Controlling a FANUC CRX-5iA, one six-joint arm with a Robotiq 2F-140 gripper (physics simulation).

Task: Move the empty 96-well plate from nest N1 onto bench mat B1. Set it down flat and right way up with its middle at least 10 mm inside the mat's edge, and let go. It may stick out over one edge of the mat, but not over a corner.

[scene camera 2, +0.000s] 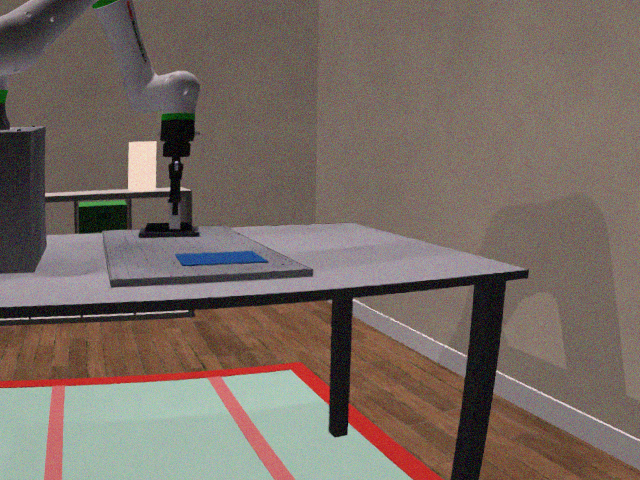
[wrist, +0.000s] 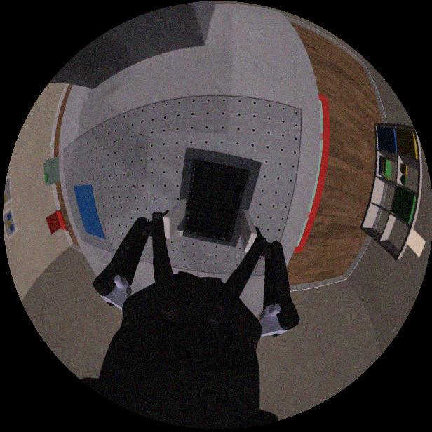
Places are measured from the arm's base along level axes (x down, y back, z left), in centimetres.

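Where they show: gripper, between the fingertips: (scene camera 2: 174,227).
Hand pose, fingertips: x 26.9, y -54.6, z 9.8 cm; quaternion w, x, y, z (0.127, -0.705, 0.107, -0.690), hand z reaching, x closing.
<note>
After its pixels a point has its place.
The black 96-well plate (wrist: 217,200) sits in the dark frame of nest N1 (wrist: 254,172) (scene camera 2: 147,234) @(z 6.4, x 27.9, y -45.6 cm) on the perforated board. My gripper (scene camera 2: 175,225) @(z 9.8, x 26.9, y -54.5 cm) (wrist: 213,212) points straight down at the nest and is open. In the wrist view its two pale fingertips stand on either side of the plate's near part, with nothing held between them. In the scene view the fingertips are low at the nest, and the plate is hard to make out from the nest there. The blue bench mat B1 (scene camera 2: 221,258) @(z -30.9, x 28.6, y -49.9 cm) (wrist: 90,212) lies flat on the board, apart from the nest.
The perforated board (scene camera 2: 139,266) @(z -30.7, x 28.8, y -32.2 cm) (wrist: 165,120) lies on the grey table (scene camera 2: 413,258) @(z -43.6, x 30.1, y -89.7 cm). A grey block (scene camera 2: 20,201) @(z -20.2, x 15.7, y -8.9 cm) stands at the left in the scene view. A shelf unit (scene camera 2: 111,194) with a pale panel (scene camera 2: 142,165) on top stands behind the table.
</note>
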